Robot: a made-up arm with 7 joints.
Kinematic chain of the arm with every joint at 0, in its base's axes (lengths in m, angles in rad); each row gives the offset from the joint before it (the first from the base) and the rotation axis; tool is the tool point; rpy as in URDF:
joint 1: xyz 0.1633 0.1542 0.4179 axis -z
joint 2: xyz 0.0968 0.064 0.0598 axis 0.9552 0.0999 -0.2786
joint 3: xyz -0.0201 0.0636 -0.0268 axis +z
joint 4: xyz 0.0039 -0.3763 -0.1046 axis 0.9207 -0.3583 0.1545
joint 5: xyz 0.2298 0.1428 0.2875 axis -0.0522 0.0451 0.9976
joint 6: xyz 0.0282 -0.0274 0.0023 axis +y
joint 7: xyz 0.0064 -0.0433 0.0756 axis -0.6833 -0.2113 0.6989
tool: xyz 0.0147 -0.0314 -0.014 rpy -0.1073 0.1 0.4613
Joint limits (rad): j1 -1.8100..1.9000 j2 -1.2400..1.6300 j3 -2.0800..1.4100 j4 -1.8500..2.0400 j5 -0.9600..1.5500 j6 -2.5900..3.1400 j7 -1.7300..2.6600
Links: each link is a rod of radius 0.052 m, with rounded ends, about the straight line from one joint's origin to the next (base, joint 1, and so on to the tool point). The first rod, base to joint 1, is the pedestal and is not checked.
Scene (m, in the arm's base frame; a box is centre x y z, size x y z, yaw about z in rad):
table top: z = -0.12
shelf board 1: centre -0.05 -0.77 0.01 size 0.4 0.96 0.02 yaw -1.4
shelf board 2: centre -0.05 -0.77 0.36 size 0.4 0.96 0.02 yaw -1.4
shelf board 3: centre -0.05 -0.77 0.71 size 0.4 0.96 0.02 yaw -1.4
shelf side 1: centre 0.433 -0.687 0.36 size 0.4 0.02 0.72 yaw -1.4
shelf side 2: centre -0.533 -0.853 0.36 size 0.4 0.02 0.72 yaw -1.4
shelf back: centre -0.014 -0.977 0.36 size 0.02 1 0.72 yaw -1.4
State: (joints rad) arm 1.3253 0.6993 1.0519 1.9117 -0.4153 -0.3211 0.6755
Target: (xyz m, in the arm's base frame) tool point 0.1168 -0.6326 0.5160
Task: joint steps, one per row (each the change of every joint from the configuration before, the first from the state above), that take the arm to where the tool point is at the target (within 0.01 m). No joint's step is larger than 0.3 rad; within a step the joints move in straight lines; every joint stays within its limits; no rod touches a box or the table.
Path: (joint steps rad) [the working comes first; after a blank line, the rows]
Joints at the target: 1.4334 0.3263 1.1618 1.2930 -0.3507 -0.3181 0.6980
Straight joint move there: touches shelf board 2.

1: -0.1666 0.0931 -0.1371 -0.2881 -0.0978 -0.0975 -0.0513
2: -0.1666 0.0930 -0.1370 -0.2882 -0.0977 -0.0976 -0.0514
3: -0.1666 0.0931 -0.1371 -0.2881 -0.0978 -0.0975 -0.0513
4: 0.0903 -0.1113 0.0111 -0.2008 0.0049 -0.0151 0.0248
5: 0.0903 -0.1113 0.0111 -0.2007 0.0050 -0.0152 0.0249
6: 0.0904 -0.1112 0.0111 -0.2007 0.0049 -0.0152 0.0249
7: 0.1123 -0.1061 0.1626 0.2826 0.1144 0.1137 0.0339
8: 0.1123 -0.1062 0.1626 0.2826 0.1144 0.1137 0.0340
9: 0.1123 -0.1061 0.1626 0.2827 0.1143 0.1137 0.0340

